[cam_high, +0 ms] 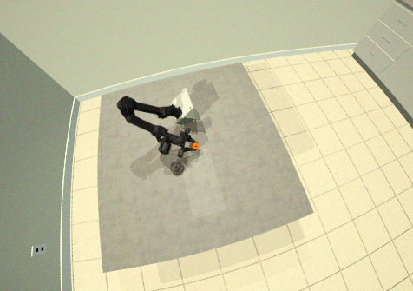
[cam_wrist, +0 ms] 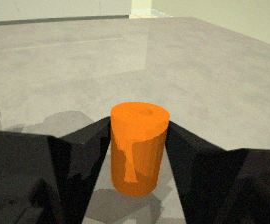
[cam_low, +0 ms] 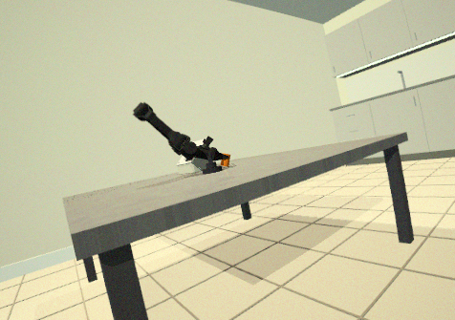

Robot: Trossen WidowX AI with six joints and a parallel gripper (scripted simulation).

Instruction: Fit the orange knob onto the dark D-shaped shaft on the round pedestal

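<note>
My gripper tip is now 70 mm short of the round pedestal, 170 mm to the left of it and 20 mm above it. From my gripper tip the other things lie so: orange knob (10 mm behind, 10 mm to the right, 10 mm below).
</note>
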